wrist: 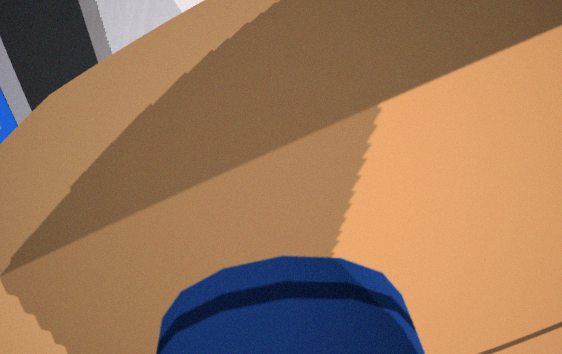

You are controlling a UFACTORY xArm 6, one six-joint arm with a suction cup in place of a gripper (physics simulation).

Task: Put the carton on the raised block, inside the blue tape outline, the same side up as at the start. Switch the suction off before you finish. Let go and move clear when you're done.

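Places are measured from the arm's base along level axes (x ahead, y left, z up), in metres.
Pixels of known places: end effector, tool point: point(286, 292).
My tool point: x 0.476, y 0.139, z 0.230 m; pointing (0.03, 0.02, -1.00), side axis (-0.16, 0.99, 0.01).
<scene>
For each thing: its top centre in the pictures, then the offset to it from my tool point. "spot": a spot on its surface instead. Level surfaces: height alone.
- carton, surface spot: point(450, 175) spot: dx -0.033, dy +0.012, dz +0.014 m
- bright blue patch, surface spot: point(5, 120) spot: dx +0.048, dy -0.175, dz -0.175 m
- broad black band, surface spot: point(45, 45) spot: dx +0.005, dy -0.163, dz -0.220 m
- pale grey surface, its level: dz -0.295 m
The carton point(450, 175) is tan and fills most of the wrist view, close below the camera. A thin dark seam crosses it at the lower right, and a long edge runs from the left up to the upper right. My gripper, a dark blue suction cup point(287, 322), is at the bottom middle, shut on the carton. The contact under the cup is hidden. A bright blue patch point(5, 120) shows at the left edge, beyond the carton; whether it is the blue tape outline I cannot tell. The raised block cannot be clearly made out.
Beyond the carton's edge at the upper left are a broad black band point(45, 45), narrow grey strips point(95, 30) beside it, and a pale grey surface point(137, 22). Jagged shadows lie across the carton.
</scene>
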